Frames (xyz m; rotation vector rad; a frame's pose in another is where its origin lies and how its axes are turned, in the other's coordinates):
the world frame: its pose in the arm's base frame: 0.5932 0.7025 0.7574 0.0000 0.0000 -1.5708
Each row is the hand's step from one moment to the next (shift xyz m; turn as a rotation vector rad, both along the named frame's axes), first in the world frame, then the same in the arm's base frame.
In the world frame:
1: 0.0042 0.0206 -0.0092 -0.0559 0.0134 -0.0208
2: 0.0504 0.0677 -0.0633 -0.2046 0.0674 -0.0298
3: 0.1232 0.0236 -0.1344 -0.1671 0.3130 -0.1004
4: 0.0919 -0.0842 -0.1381 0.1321 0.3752 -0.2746
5: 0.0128 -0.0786 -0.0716 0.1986 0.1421 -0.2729
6: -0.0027 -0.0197 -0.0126 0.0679 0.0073 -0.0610
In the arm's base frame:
1: 0.0206 -0.0042 -0.0092 0.0134 0.0559 -0.0208
2: 0.0677 -0.0504 -0.0633 0.0674 0.2046 -0.0298
3: 0.0236 -0.1232 -0.1344 0.3130 0.1671 -0.1004
4: -0.0842 -0.0919 -0.1381 0.3752 -0.1321 -0.2746
5: -0.0786 -0.0128 -0.0716 0.1421 -0.1986 -0.2729
6: -0.0197 0.0027 -0.0126 0.0073 -0.0679 -0.0610

